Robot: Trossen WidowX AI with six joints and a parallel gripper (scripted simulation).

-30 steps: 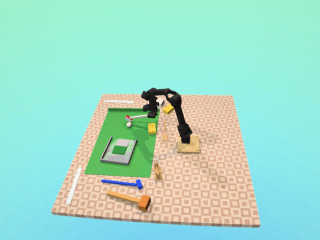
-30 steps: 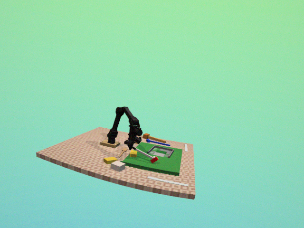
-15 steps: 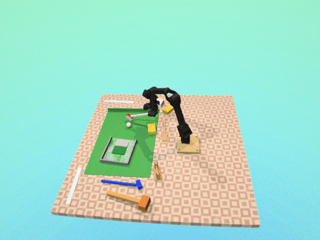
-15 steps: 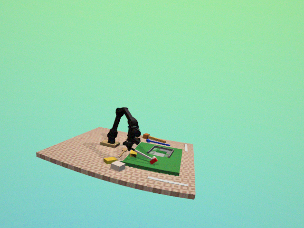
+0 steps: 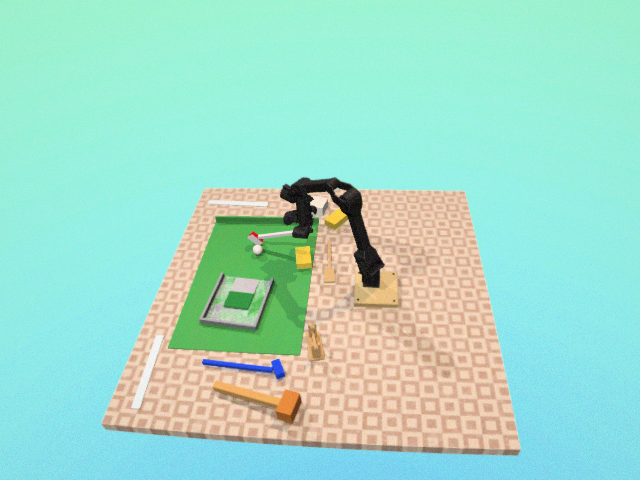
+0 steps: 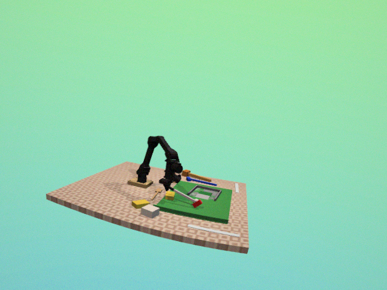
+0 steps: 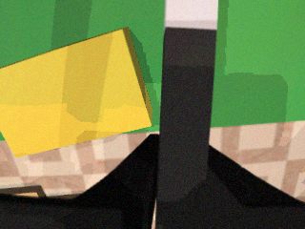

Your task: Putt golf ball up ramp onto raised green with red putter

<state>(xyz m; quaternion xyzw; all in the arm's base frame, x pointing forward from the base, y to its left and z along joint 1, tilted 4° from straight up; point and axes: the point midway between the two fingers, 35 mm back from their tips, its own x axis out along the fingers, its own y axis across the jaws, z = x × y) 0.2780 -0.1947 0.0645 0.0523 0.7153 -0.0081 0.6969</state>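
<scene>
The red putter lies 120 mm ahead of my gripper tip and 10 mm to the right of it. The rest, counted from my gripper tip: blue mallet: 130 mm ahead, 600 mm to the left, 60 mm below; then beige block: 10 mm behind, 290 mm to the right, 50 mm below; then white golf ball: 210 mm ahead, 40 mm to the left, 50 mm below.
</scene>
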